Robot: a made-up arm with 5 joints. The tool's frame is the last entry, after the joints. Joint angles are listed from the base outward.
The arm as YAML. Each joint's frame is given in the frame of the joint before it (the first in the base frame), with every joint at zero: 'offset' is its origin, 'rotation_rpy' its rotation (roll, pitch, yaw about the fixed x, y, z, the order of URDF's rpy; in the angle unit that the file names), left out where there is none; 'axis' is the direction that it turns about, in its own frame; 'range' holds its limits. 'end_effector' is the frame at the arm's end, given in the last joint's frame.
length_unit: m
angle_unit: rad
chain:
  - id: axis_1
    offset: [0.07, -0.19, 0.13]
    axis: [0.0, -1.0, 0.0]
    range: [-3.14, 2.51]
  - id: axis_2
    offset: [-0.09, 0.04, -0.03]
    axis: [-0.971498, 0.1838, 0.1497]
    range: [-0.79, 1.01]
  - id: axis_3
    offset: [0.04, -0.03, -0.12]
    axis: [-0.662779, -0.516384, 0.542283]
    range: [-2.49, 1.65]
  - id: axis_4
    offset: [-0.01, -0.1, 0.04]
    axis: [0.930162, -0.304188, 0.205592]
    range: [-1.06, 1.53]
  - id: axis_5
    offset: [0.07, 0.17, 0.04]
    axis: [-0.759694, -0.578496, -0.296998]
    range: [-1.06, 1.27]
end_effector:
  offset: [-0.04, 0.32, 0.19]
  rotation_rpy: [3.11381, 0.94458, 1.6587]
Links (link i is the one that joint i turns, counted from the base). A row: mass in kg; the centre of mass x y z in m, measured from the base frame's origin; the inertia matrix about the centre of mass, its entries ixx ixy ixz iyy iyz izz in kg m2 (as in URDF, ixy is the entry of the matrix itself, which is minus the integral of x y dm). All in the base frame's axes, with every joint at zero. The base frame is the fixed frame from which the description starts. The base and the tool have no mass.
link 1: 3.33; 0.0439 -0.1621 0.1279; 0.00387 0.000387 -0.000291 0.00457 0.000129 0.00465
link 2: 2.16; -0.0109 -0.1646 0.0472; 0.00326 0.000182 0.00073 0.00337 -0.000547 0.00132
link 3: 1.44; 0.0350 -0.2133 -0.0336; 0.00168 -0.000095 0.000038 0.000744 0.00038 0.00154
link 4: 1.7; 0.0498 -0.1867 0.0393; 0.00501 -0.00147 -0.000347 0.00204 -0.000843 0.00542
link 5: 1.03; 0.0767 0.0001 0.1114; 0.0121 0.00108 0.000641 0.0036 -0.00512 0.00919
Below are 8 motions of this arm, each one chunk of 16 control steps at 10 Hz.
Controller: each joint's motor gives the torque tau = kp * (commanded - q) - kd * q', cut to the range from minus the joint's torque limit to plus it. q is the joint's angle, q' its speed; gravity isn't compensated. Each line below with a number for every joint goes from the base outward.
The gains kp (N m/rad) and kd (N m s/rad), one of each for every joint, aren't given. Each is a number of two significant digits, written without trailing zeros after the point. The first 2 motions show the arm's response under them.
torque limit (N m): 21 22 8.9 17 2.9
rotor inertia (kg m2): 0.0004 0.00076 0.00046 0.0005 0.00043
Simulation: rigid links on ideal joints. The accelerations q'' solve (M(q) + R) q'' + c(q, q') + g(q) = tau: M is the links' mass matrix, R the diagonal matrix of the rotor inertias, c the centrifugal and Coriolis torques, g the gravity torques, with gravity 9.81 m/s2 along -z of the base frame. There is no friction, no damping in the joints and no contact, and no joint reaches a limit. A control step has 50 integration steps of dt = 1/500 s. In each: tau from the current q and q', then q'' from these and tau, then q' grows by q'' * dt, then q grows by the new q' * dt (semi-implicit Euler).
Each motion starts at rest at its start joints. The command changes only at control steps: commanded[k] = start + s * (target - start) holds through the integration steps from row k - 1 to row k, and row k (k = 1, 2, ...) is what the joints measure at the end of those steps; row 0 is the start. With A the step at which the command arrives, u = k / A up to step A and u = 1 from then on. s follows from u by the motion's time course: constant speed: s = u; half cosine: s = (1 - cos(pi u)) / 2; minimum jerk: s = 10 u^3 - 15 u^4 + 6 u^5; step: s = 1 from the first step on.
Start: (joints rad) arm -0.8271 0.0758 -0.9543 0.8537 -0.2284
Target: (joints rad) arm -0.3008 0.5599 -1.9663 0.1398 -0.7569
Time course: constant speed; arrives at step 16
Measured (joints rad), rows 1 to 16:
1: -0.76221 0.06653 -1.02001 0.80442 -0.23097
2: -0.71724 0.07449 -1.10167 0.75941 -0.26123
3: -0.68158 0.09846 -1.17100 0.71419 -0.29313
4: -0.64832 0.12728 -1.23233 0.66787 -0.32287
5: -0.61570 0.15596 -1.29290 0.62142 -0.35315
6: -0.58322 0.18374 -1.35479 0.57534 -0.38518
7: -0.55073 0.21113 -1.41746 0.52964 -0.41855
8: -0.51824 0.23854 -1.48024 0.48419 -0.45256
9: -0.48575 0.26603 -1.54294 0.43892 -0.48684
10: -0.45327 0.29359 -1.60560 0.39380 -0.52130
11: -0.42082 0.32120 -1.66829 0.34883 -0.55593
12: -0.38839 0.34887 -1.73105 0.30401 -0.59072
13: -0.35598 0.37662 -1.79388 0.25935 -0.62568
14: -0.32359 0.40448 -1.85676 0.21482 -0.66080
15: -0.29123 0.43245 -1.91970 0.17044 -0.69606
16: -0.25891 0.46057 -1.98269 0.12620 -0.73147
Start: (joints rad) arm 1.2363 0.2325 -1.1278 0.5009 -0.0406
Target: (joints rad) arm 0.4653 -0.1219 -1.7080 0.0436 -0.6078
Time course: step
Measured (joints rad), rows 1 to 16:
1: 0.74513 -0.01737 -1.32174 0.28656 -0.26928
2: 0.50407 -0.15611 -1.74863 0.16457 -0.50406
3: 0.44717 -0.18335 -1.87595 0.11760 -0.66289
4: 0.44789 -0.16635 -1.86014 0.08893 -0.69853
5: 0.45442 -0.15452 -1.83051 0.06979 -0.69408
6: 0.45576 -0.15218 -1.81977 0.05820 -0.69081
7: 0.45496 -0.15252 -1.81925 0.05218 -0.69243
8: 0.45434 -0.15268 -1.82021 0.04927 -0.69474
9: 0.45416 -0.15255 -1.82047 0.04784 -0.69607
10: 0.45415 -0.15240 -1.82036 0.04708 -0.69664
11: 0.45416 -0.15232 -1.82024 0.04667 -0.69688
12: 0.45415 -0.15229 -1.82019 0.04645 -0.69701
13: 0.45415 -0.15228 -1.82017 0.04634 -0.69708
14: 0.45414 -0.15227 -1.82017 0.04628 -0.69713
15: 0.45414 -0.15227 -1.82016 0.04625 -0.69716
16: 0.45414 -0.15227 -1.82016 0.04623 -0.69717
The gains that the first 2 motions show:
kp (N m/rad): 100 69 28 50 9
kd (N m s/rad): 8.4 5 2.8 7.9 1.3
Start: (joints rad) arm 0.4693 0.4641 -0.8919 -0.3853 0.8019
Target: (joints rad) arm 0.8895 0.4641 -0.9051 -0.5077 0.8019
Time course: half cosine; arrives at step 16
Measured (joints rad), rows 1 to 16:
1: 0.46777 0.43550 -0.90343 -0.42662 0.84107
2: 0.47253 0.43148 -0.90662 -0.45627 0.87114
3: 0.48740 0.43121 -0.90878 -0.47375 0.88474
4: 0.50977 0.43084 -0.91079 -0.48553 0.88908
5: 0.53764 0.43093 -0.91259 -0.49559 0.88996
6: 0.56979 0.43146 -0.91428 -0.50566 0.88976
7: 0.60506 0.43223 -0.91597 -0.51624 0.88917
8: 0.64218 0.43316 -0.91771 -0.52730 0.88839
9: 0.67973 0.43420 -0.91948 -0.53858 0.88747
10: 0.71628 0.43531 -0.92123 -0.54973 0.88646
11: 0.75044 0.43643 -0.92293 -0.56038 0.88540
12: 0.78089 0.43752 -0.92449 -0.57014 0.88433
13: 0.80645 0.43851 -0.92586 -0.57866 0.88332
14: 0.82615 0.43936 -0.92700 -0.58566 0.88241
15: 0.83922 0.44001 -0.92785 -0.59088 0.88166
16: 0.84514 0.44044 -0.92838 -0.59416 0.88111

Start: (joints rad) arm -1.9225 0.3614 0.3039 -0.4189 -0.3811
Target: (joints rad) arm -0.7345 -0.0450 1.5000 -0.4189 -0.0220
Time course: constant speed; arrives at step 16
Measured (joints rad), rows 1 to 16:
1: -1.82909 0.33867 0.32511 -0.42306 -0.39230
2: -1.74108 0.30773 0.37413 -0.42926 -0.38970
3: -1.66054 0.28045 0.44314 -0.43714 -0.36807
4: -1.58165 0.25413 0.51860 -0.44658 -0.33647
5: -1.50318 0.22784 0.59594 -0.45643 -0.30065
6: -1.42507 0.20169 0.67406 -0.46598 -0.26305
7: -1.34744 0.17585 0.75269 -0.47479 -0.22491
8: -1.27038 0.15039 0.83165 -0.48255 -0.18708
9: -1.19393 0.12529 0.91080 -0.48902 -0.15027
10: -1.11814 0.10056 0.99001 -0.49401 -0.11506
11: -1.04301 0.07619 1.06922 -0.49741 -0.08188
12: -0.96852 0.05217 1.14838 -0.49914 -0.05103
13: -0.89467 0.02849 1.22749 -0.49920 -0.02268
14: -0.82141 0.00513 1.30655 -0.49762 0.00311
15: -0.74870 -0.01793 1.38560 -0.49446 0.02639
16: -0.67650 -0.04072 1.46464 -0.48983 0.04728

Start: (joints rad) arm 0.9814 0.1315 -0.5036 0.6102 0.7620
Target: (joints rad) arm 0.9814 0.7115 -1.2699 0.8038 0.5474
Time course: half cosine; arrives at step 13
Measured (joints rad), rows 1 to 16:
1: 0.96996 0.12360 -0.50202 0.60628 0.76093
2: 0.96642 0.14064 -0.52217 0.60698 0.75772
3: 0.96548 0.17414 -0.56411 0.61310 0.75011
4: 0.96533 0.21999 -0.62687 0.62447 0.73769
5: 0.96556 0.27519 -0.70681 0.64046 0.72090
6: 0.96618 0.33655 -0.79905 0.66015 0.70052
7: 0.96725 0.40047 -0.89808 0.68249 0.67746
8: 0.96884 0.46325 -0.99807 0.70629 0.65274
9: 0.97091 0.52125 -1.09314 0.73023 0.62759
10: 0.97334 0.57115 -1.17771 0.75291 0.60341
11: 0.97588 0.61010 -1.24684 0.77293 0.58176
12: 0.97822 0.63581 -1.29660 0.78897 0.56423
13: 0.98003 0.64670 -1.32423 0.79994 0.55222
14: 0.98109 0.64852 -1.33514 0.80615 0.54561
15: 0.98153 0.64892 -1.33874 0.80929 0.54258
16: 0.98167 0.64924 -1.33945 0.81081 0.54139

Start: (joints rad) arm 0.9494 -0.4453 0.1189 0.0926 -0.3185
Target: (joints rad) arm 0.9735 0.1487 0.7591 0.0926 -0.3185
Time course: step
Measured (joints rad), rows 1 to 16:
1: 0.94296 -0.01694 0.44911 0.11859 -0.51191
2: 0.95581 0.14276 0.78561 0.08860 -0.30808
3: 0.95985 0.17456 0.88574 0.07825 -0.23699
4: 0.95619 0.16827 0.88356 0.08408 -0.24215
5: 0.95370 0.16260 0.87162 0.09068 -0.25657
6: 0.95343 0.16159 0.86808 0.09359 -0.26247
7: 0.95378 0.16201 0.86862 0.09437 -0.26321
8: 0.95400 0.16232 0.86941 0.09456 -0.26289
9: 0.95407 0.16238 0.86968 0.09466 -0.26274
10: 0.95407 0.16237 0.86971 0.09474 -0.26275
11: 0.95407 0.16235 0.86969 0.09479 -0.26278
12: 0.95407 0.16235 0.86969 0.09481 -0.26279
13: 0.95408 0.16235 0.86969 0.09482 -0.26279
14: 0.95408 0.16235 0.86969 0.09483 -0.26279
15: 0.95408 0.16235 0.86969 0.09483 -0.26279
16: 0.95408 0.16235 0.86969 0.09483 -0.26279

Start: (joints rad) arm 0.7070 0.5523 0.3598 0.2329 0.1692
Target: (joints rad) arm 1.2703 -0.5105 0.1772 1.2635 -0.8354
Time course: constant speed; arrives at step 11
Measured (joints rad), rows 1 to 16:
1: 0.74509 0.47543 0.41766 0.25431 0.15987
2: 0.79236 0.38786 0.44005 0.30917 0.11537
3: 0.84125 0.29228 0.43091 0.38723 0.03963
4: 0.89115 0.19492 0.41251 0.47753 -0.04961
5: 0.94215 0.09680 0.39191 0.57417 -0.14335
6: 0.99368 -0.00237 0.36929 0.67452 -0.23869
7: 1.04500 -0.10249 0.34393 0.77715 -0.33445
8: 1.09549 -0.20303 0.31593 0.88090 -0.42954
9: 1.14465 -0.30333 0.28600 0.98467 -0.52286
10: 1.19215 -0.40280 0.25515 1.08747 -0.61360
11: 1.23781 -0.50095 0.22442 1.18850 -0.70142
12: 1.25080 -0.53419 0.18872 1.25211 -0.75881
13: 1.24990 -0.53483 0.18177 1.27947 -0.77799
14: 1.24805 -0.53060 0.18630 1.28941 -0.77992
15: 1.24739 -0.52864 0.19013 1.29326 -0.77852
16: 1.24734 -0.52836 0.19149 1.29521 -0.77768

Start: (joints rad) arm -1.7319 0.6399 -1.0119 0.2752 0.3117
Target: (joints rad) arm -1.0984 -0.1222 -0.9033 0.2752 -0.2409
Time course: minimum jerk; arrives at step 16
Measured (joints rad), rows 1 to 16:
1: -1.70656 0.64925 -1.01330 0.27680 0.31104
2: -1.69176 0.64234 -1.01256 0.27793 0.30566
3: -1.67236 0.62067 -1.01020 0.27684 0.29636
4: -1.64067 0.58178 -1.00548 0.27452 0.27855
5: -1.59473 0.52515 -0.99895 0.27113 0.25047
6: -1.53554 0.45267 -0.99112 0.26661 0.21236
7: -1.46598 0.36816 -0.98266 0.26111 0.16562
8: -1.39016 0.27676 -0.97435 0.25499 0.11232
9: -1.31285 0.18424 -0.96695 0.24883 0.05503
10: -1.23896 0.09642 -0.96101 0.24320 -0.00333
11: -1.17299 0.01853 -0.95681 0.23856 -0.05955
12: -1.11852 -0.04534 -0.95434 0.23508 -0.11033
13: -1.07780 -0.09262 -0.95334 0.23270 -0.15265
14: -1.05141 -0.12274 -0.95336 0.23117 -0.18434
15: -1.03787 -0.13757 -0.95386 0.23015 -0.20480
16: -1.03335 -0.14191 -0.95424 0.22936 -0.21556

